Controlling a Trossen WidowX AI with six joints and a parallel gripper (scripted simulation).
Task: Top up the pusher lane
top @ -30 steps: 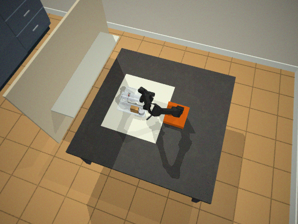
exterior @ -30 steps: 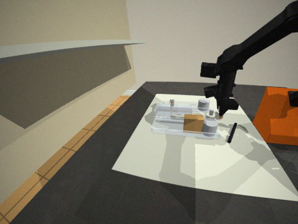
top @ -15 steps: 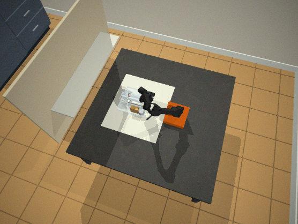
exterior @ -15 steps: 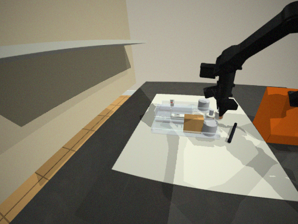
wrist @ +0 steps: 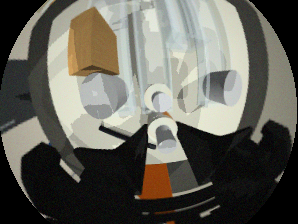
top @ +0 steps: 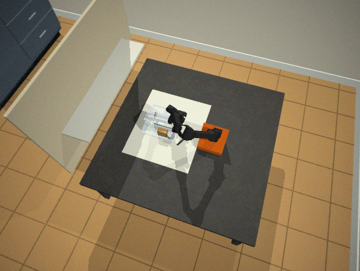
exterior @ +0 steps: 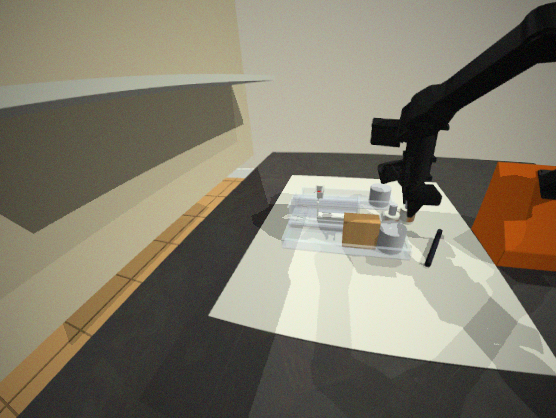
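My gripper tip is 9 cm short of the white mat, 1 cm to the right of it and 5 cm above it. Round my gripper tip: brown box (11 cm ahead, 8 cm to the left, 1 cm below); black rod (6 cm behind, 7 cm to the left, 4 cm below).
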